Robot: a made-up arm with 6 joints. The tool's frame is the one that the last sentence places.
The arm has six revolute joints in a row. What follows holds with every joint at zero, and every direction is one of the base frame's.
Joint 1 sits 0.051 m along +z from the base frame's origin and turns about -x.
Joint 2 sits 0.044 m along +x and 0.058 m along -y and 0.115 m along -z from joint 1 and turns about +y.
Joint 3 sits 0.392 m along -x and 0.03 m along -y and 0.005 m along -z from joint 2 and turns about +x.
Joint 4 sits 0.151 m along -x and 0.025 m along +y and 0.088 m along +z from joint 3 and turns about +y.
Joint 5 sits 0.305 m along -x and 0.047 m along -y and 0.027 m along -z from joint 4 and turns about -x.
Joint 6 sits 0.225 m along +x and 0.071 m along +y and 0.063 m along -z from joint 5 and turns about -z.
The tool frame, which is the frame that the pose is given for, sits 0.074 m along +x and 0.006 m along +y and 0.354 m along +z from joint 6; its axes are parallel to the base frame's.
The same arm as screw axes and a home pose.
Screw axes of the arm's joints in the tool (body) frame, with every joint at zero. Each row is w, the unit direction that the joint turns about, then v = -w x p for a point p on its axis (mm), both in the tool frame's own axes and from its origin. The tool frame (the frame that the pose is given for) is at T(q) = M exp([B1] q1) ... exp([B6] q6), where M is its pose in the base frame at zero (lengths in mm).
B1 = (-1, 0, 0, 0, 232, 33)
B2 = (0, 1, 0, 347, 0, 549)
B3 = (1, 0, 0, 0, -352, 55)
B4 = (0, 1, 0, 264, 0, 6)
B5 = (-1, 0, 0, 0, 291, -77)
B6 = (0, 0, -1, 6, -74, 0)
M: xyz -505 -33 283 (mm) quaternion w x y z 1 0 0 0

